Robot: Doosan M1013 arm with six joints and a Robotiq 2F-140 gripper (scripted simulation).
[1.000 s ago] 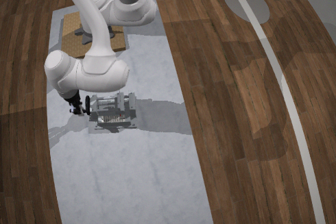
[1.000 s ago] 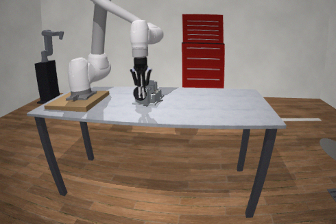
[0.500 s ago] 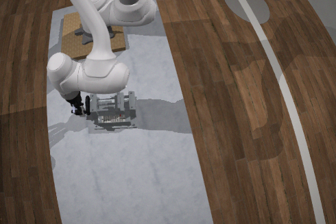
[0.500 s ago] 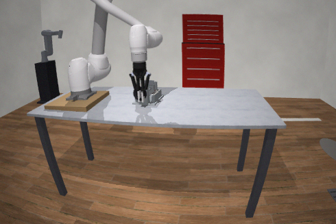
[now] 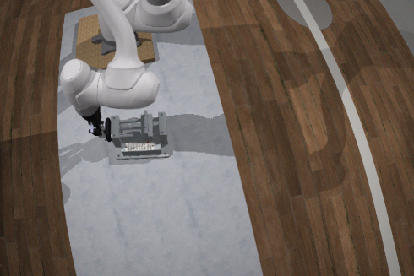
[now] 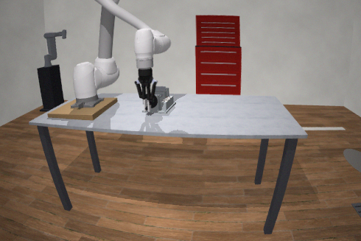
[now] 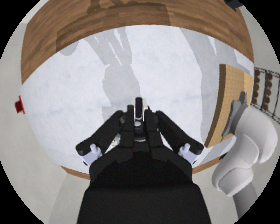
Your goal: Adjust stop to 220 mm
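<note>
My gripper is now 20 mm to the right of the black handwheel and 10 mm above it. Also, from my hand: grey stop fixture: 40 mm ahead, 180 mm to the left, 30 mm above.
</note>
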